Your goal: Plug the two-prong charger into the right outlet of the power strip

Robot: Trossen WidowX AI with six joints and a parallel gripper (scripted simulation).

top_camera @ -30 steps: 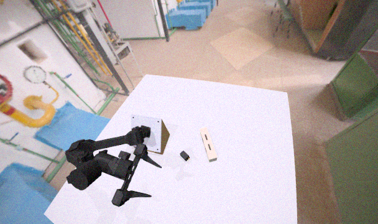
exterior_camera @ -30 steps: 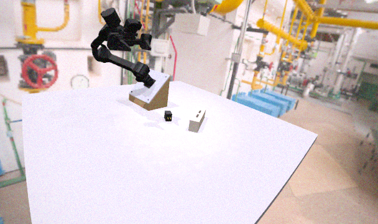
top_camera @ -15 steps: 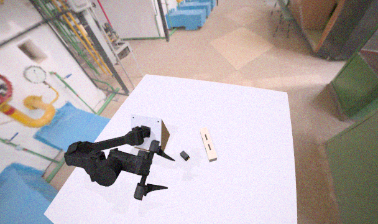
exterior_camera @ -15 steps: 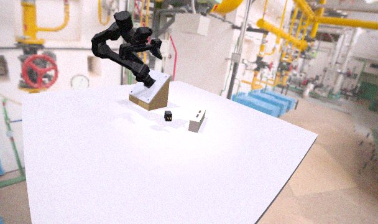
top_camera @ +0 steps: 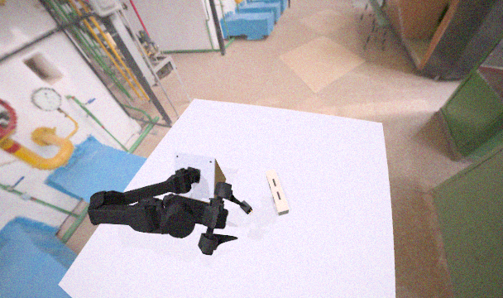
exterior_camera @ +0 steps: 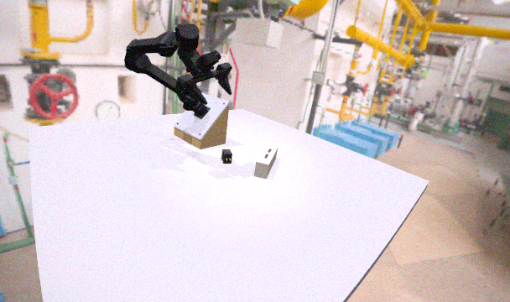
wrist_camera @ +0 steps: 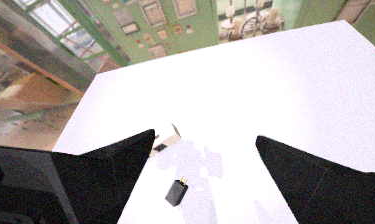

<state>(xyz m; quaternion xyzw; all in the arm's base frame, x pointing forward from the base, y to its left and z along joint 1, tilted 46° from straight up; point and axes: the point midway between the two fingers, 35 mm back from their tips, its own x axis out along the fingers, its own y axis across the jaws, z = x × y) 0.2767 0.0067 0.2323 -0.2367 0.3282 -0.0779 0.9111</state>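
My gripper tip is now 24 cm above the charger, 10 cm to the right of it and 5 cm past it.
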